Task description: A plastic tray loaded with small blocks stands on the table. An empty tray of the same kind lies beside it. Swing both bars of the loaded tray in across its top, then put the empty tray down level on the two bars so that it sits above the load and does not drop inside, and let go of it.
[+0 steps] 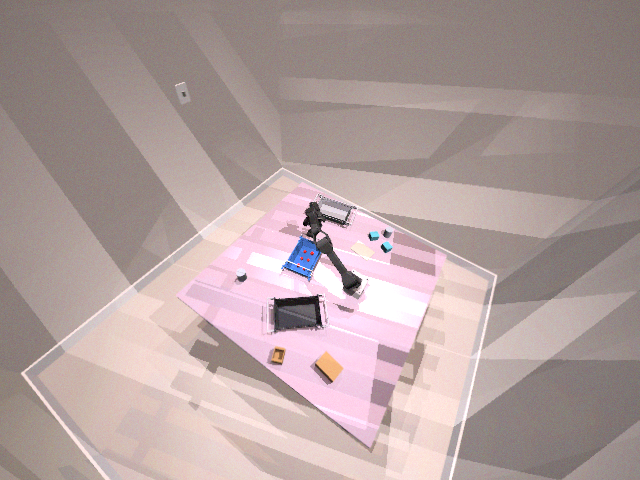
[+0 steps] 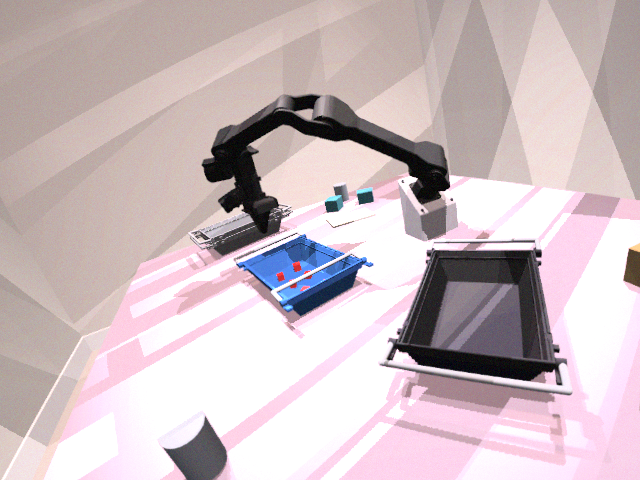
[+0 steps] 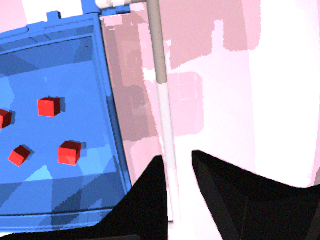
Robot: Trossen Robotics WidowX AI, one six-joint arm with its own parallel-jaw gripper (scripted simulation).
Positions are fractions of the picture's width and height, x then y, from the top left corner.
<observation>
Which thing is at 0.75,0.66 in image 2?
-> A black tray.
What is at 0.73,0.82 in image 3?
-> The gripper.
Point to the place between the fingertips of the gripper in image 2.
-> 0.41,0.48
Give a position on a black tray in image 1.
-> At 0.47,0.65
</observation>
